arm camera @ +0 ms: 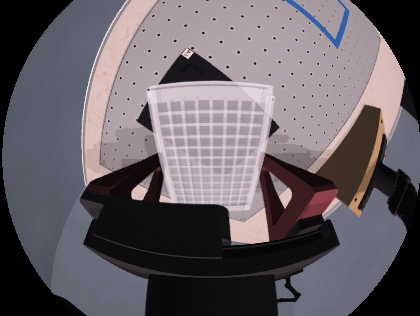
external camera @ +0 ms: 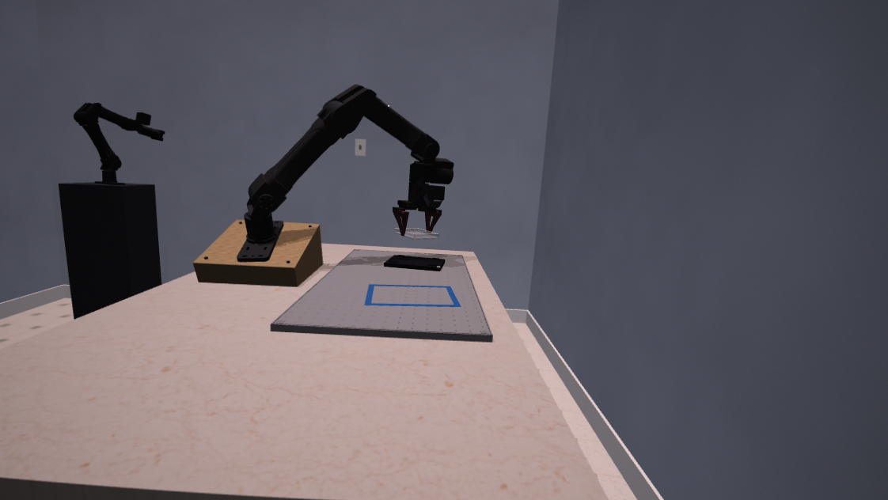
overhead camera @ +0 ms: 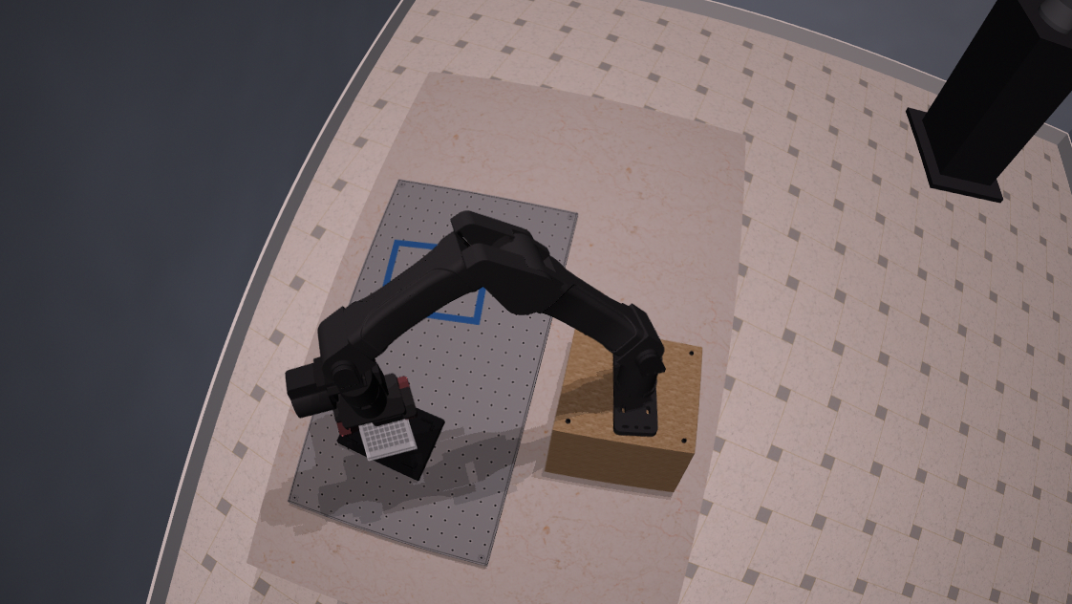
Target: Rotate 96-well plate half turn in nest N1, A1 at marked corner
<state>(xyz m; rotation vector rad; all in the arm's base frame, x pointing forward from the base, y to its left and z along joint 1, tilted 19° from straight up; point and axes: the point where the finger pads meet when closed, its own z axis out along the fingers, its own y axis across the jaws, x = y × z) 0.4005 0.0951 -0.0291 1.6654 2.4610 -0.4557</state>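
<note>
My gripper is now right at the 96-well plate. From my hand the other things lie so: black plate nest N1 (90 mm below); A1 label (60 mm ahead, 70 mm to the right, 80 mm below).
</note>
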